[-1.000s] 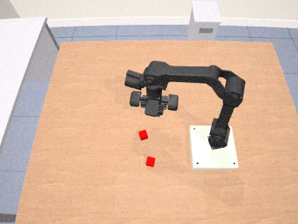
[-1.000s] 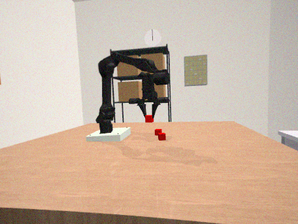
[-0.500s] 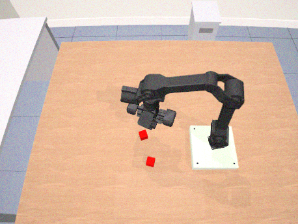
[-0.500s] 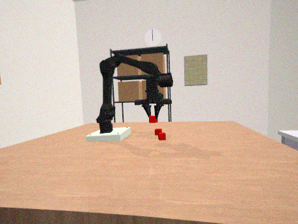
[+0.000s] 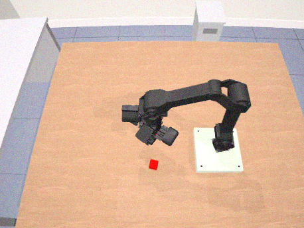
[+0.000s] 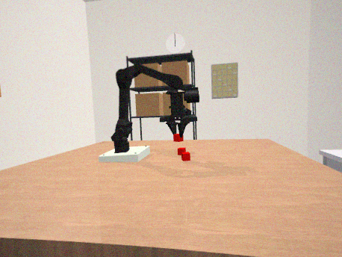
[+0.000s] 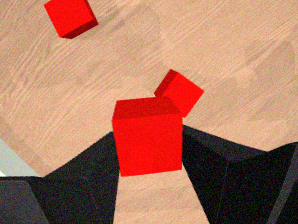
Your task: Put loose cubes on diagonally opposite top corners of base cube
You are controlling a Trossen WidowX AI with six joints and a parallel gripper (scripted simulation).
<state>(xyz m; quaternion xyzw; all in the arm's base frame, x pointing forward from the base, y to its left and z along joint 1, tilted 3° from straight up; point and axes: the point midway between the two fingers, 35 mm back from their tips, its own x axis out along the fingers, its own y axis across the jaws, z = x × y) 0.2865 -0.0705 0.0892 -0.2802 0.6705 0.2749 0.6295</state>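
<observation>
My gripper tip is 30 mm short of the red cube, 30 mm to the left of it and 90 mm above it.
</observation>
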